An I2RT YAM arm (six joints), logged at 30 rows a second.
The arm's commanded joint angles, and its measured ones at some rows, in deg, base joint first. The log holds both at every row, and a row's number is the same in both.
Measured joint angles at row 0: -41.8, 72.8, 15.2, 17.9, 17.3, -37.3
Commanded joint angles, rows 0 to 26: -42.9, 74.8, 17.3, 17.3, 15.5, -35.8; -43.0, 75.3, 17.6, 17.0, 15.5, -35.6; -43.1, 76.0, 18.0, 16.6, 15.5, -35.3; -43.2, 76.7, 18.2, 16.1, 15.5, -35.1; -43.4, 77.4, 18.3, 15.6, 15.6, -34.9; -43.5, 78.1, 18.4, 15.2, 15.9, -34.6; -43.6, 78.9, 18.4, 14.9, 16.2, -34.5; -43.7, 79.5, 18.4, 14.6, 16.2, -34.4; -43.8, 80.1, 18.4, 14.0, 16.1, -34.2; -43.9, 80.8, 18.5, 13.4, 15.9, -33.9; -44.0, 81.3, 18.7, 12.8, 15.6, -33.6; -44.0, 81.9, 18.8, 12.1, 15.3, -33.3; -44.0, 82.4, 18.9, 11.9, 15.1, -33.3; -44.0, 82.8, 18.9, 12.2, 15.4, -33.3; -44.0, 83.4, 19.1, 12.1, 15.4, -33.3; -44.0, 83.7, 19.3, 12.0, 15.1, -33.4; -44.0, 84.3, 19.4, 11.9, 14.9, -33.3; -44.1, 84.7, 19.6, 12.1, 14.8, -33.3; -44.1, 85.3, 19.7, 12.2, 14.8, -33.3; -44.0, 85.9, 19.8, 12.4, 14.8, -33.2; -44.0, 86.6, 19.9, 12.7, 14.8, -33.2; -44.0, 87.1, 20.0, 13.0, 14.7, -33.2; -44.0, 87.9, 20.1, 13.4, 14.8, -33.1; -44.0, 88.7, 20.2, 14.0, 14.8, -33.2; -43.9, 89.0, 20.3, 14.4, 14.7, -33.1; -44.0, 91.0, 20.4, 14.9, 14.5, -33.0; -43.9, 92.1, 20.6, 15.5, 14.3, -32.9
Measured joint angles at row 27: -43.5, 87.0, 22.9, 25.3, 17.3, -34.2
